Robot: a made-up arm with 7 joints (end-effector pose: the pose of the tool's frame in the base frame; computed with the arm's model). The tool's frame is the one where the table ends. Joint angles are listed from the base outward.
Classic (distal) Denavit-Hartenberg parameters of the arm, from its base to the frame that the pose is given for. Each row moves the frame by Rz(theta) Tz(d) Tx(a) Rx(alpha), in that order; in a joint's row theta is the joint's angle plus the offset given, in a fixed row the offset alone. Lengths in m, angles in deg.
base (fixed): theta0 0; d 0.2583; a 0.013; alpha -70
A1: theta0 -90; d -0.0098; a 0.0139; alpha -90
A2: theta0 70; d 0.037; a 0.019; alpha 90
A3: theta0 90; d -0.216; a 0.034; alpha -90
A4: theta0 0; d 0.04; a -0.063; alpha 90
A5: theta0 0; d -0.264; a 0.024; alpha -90
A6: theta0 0; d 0.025; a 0.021; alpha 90
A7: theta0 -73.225; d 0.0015; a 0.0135; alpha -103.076
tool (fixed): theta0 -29.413; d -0.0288; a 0; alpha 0
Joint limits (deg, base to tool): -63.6..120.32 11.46..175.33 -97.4..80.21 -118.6..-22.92 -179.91..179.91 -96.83..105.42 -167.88..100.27
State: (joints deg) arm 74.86 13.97 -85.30 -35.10 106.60 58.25 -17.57
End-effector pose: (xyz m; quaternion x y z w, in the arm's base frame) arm -0.3843 -0.0984 -0.0115 0.9188 -0.0148 -0.3509 0.1802
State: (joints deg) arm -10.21 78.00 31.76 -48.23 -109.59 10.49 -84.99
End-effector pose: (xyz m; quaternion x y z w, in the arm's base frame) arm 0.2429 0.3896 0.3101 -0.0041 -0.8517 -0.5041 0.1433
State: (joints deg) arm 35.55 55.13 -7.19 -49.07 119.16 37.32 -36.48
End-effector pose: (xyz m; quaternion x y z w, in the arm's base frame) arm -0.0234 0.3786 -0.0340 -0.7442 -0.0807 -0.3866 0.5387
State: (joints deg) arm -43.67 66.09 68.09 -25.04 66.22 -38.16 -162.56
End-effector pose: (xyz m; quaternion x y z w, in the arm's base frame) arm 0.1641 0.4257 0.1813 -0.1890 0.3886 0.0005 0.9018
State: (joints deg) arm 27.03 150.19 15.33 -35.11 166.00 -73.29 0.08
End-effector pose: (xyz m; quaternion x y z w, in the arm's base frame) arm 0.3044 0.2143 0.6096 0.5859 -0.4543 -0.5335 0.4070
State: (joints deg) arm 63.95 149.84 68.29 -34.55 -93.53 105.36 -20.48
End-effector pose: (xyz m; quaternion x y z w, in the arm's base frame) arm 0.4024 0.2210 0.4430 0.3237 0.2356 0.6946 0.5978
